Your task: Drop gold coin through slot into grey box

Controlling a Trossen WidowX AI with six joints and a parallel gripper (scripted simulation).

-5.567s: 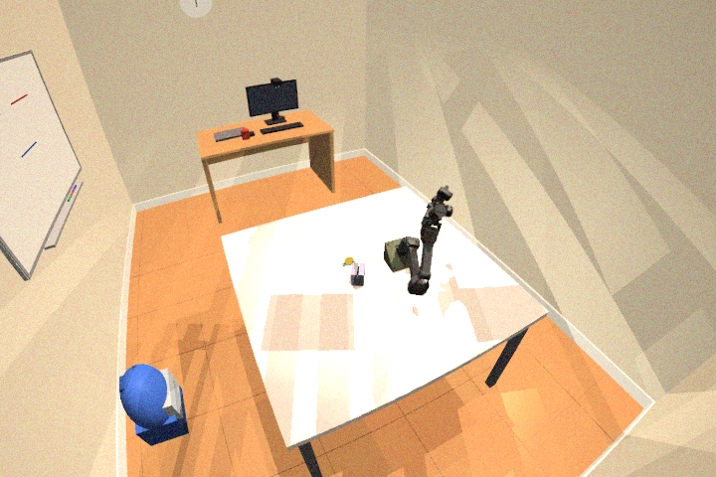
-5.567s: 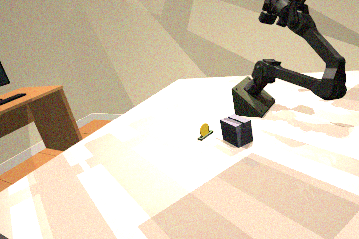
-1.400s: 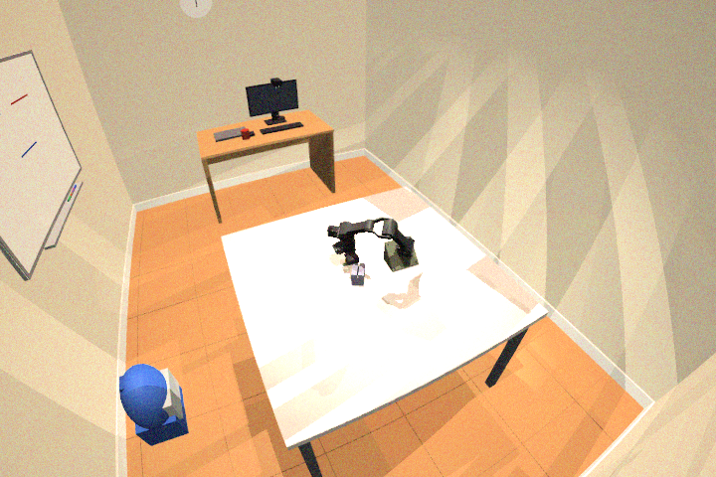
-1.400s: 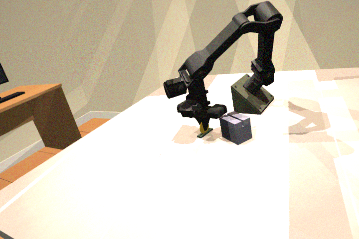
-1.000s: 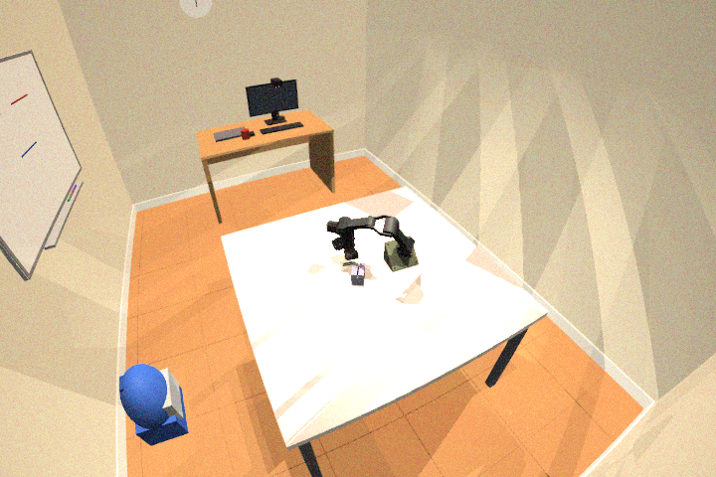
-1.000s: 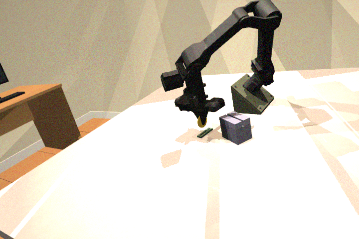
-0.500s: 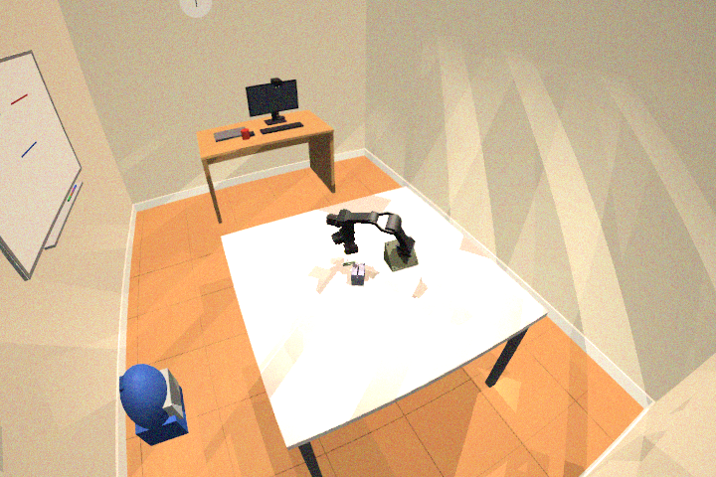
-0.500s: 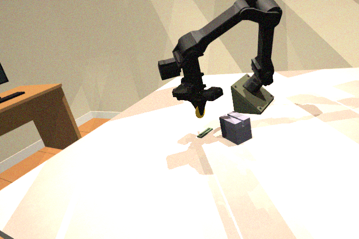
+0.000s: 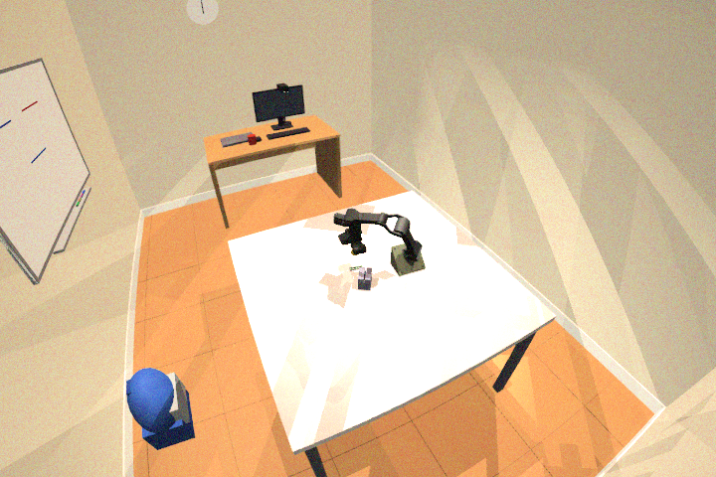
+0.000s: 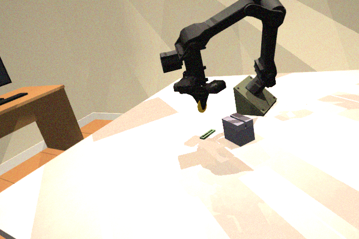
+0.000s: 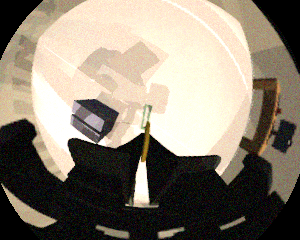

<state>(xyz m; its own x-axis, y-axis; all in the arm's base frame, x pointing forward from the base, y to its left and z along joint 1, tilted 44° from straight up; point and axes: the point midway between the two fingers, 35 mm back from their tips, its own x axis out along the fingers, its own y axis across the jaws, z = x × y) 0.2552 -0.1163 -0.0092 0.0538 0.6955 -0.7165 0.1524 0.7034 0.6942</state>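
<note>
The gold coin lies 1 cm above my gripper tip.
</note>
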